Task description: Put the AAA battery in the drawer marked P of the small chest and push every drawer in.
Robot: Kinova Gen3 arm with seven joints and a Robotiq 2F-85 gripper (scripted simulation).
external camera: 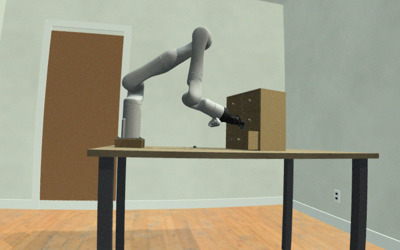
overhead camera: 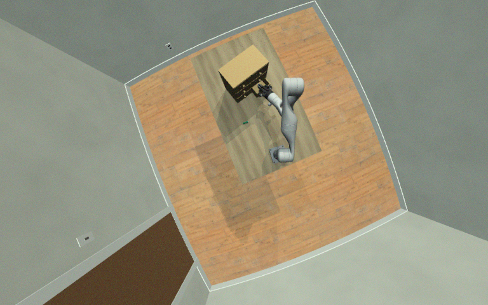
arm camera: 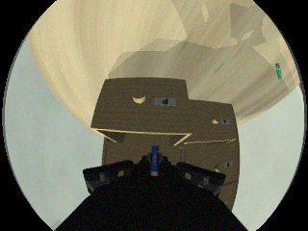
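The blue AAA battery is 1 cm ahead of my hand. Also, from my hand: green battery: 25 cm to the left, 16 cm behind, 13 cm below; then drawer: 11 cm below, 6 cm ahead, 2 cm to the right.
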